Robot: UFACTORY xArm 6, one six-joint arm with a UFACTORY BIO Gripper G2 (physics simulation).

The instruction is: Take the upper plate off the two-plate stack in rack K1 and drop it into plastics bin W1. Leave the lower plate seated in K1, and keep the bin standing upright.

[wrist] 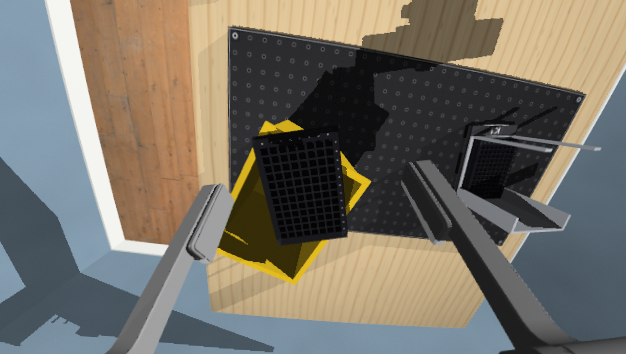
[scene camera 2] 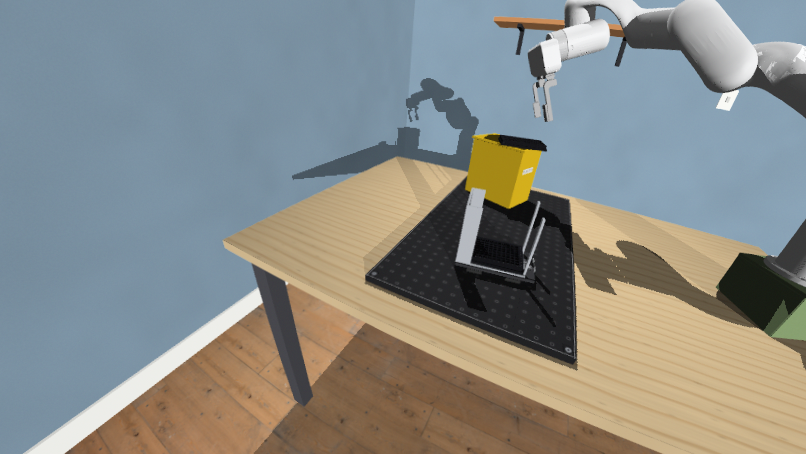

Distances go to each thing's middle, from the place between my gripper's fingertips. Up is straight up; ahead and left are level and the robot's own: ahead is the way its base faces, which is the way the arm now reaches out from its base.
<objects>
Now: hand 17 cm above the yellow bin W1 (scene camera 2: 506, 173), 8 cm short of it and 2 cm to the left of it.
</objects>
